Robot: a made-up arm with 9 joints.
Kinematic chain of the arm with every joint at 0, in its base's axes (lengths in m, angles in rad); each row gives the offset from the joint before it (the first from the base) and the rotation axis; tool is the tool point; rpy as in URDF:
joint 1: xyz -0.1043 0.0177 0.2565 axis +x
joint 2: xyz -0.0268 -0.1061 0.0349 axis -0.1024 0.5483 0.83
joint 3: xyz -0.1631 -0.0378 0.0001 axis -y
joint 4: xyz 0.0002 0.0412 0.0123 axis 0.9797 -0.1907 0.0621
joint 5: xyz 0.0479 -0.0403 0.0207 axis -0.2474 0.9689 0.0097
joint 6: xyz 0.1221 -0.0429 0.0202 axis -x
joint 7: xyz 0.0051 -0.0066 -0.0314 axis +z
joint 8: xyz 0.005 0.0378 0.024 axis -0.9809 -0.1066 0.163
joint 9: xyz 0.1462 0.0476 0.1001 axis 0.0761 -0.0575 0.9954
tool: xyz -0.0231 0.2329 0.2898 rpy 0 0 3.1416
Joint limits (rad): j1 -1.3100..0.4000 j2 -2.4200..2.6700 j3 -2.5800..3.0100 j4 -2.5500..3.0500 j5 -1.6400..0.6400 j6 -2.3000..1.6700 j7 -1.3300..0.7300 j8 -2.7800..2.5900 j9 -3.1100..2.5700
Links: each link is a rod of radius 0.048 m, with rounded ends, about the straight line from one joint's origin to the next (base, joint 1, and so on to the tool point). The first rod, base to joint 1, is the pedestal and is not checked.
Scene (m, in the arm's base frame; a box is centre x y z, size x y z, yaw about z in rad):
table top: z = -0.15
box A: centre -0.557 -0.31 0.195 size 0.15 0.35 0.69 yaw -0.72
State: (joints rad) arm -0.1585 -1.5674 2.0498 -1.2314 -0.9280 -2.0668 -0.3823 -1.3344 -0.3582
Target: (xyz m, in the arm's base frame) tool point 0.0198 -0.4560 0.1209
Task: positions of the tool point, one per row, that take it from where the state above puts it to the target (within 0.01 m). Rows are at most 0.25 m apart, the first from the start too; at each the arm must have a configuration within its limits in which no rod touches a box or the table.
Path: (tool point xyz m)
1: -0.6561 0.2913 0.4337
2: -0.6393 0.1334 0.5949
3: -0.5505 -0.0409 0.7129
4: -0.3990 -0.2061 0.7690
5: -0.2047 -0.3366 0.7513
6: 0.0025 -0.4103 0.6575
7: -0.0137 -0.5042 0.4839
8: -0.0064 -0.5191 0.2911
9: 0.0198 -0.4560 0.1209

